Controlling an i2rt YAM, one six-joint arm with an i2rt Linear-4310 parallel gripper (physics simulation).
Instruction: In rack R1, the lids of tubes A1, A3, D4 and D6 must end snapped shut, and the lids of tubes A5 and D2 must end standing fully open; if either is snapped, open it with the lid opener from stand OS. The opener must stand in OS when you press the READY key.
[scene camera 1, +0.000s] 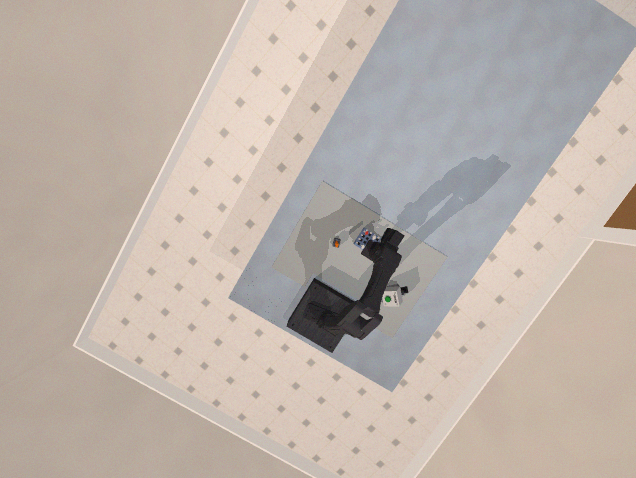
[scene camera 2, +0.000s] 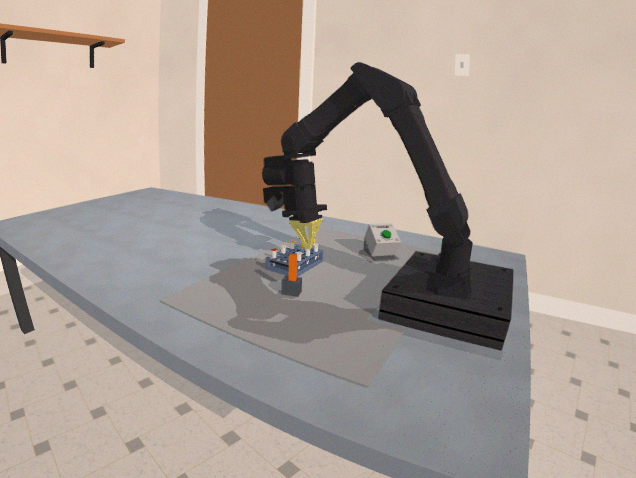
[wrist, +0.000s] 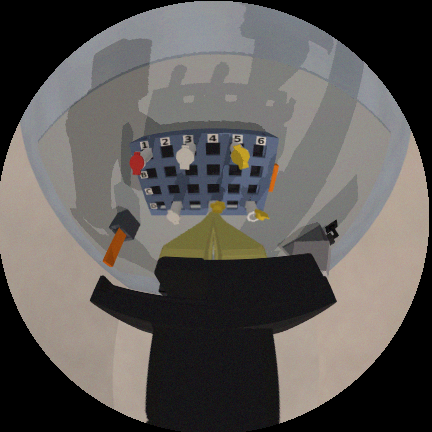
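Note:
The gripper (scene camera 2: 308, 248), (wrist: 212, 216) is shut, and it touches a yellow tube lid. There's a grey box with green button (scene camera 2: 381, 241), (wrist: 315, 241) here too. And there's a grey mat (scene camera 2: 327, 328), (wrist: 330, 150).

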